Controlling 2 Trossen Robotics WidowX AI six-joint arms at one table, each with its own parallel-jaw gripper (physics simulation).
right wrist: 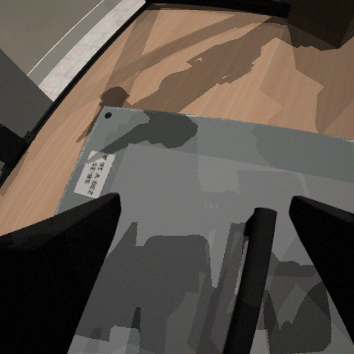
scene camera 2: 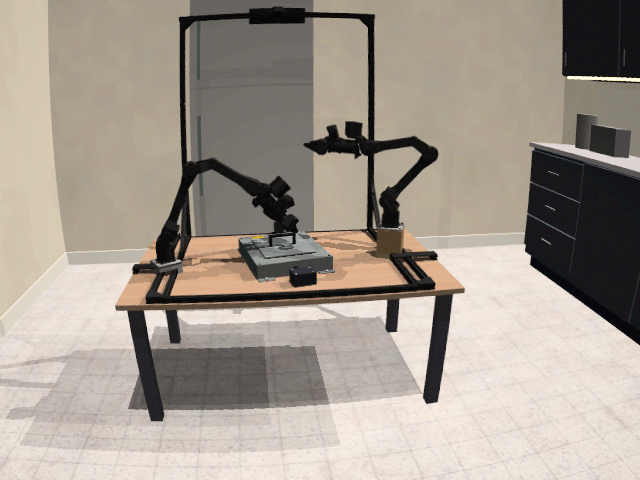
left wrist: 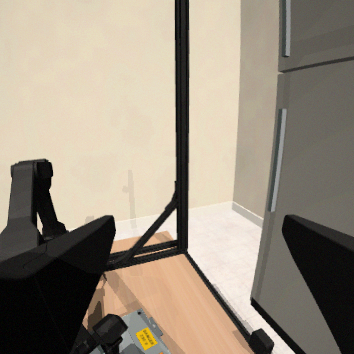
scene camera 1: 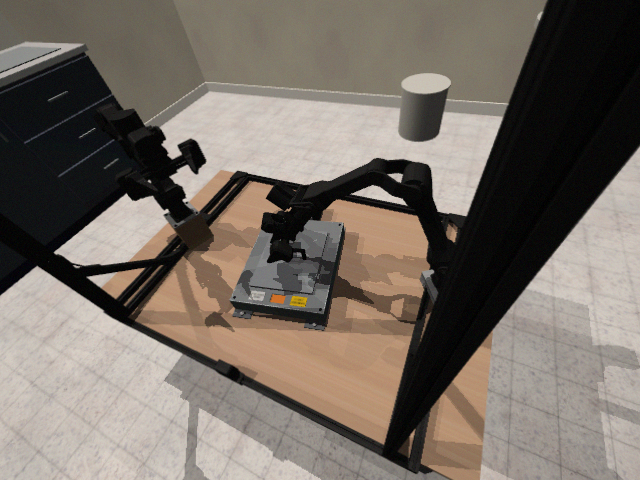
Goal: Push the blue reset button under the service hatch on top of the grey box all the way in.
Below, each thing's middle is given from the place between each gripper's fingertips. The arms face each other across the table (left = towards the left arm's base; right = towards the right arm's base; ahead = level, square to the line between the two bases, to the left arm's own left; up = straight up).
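Scene:
Looking at the service hatch (scene camera 1: 299,275), I find my right gripper 4 cm short of it, 4 cm to the left of it and 4 cm above it.
My left gripper is 13 cm to the left of the service hatch and 12 cm short of it, and it is also 37 cm above the hatch.

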